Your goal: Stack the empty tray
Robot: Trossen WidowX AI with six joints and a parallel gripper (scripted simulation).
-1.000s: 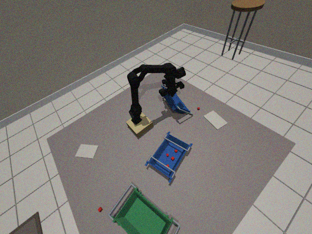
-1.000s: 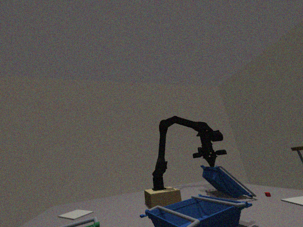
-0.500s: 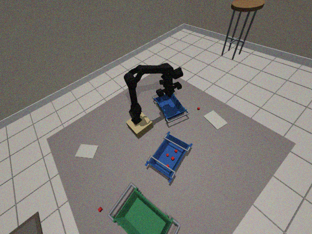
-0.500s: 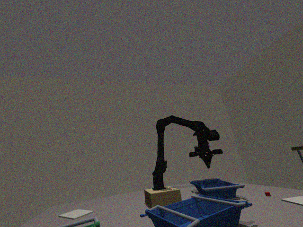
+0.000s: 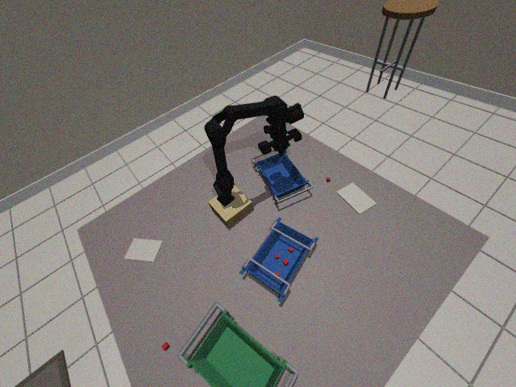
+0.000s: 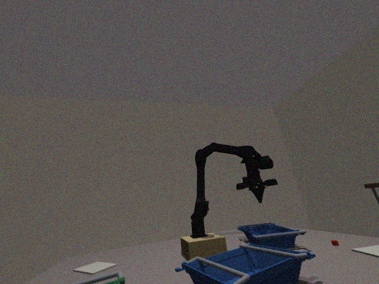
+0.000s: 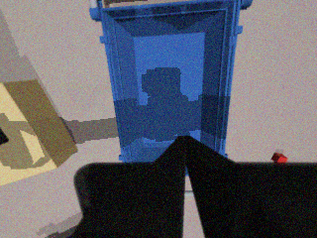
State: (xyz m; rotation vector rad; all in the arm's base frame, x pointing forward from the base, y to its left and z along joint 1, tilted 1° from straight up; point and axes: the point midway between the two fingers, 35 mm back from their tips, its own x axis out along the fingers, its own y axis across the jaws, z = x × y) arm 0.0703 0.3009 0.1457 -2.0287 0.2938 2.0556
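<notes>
My gripper tip is now 10 mm to the left of the blue tray and 130 mm above it.
</notes>
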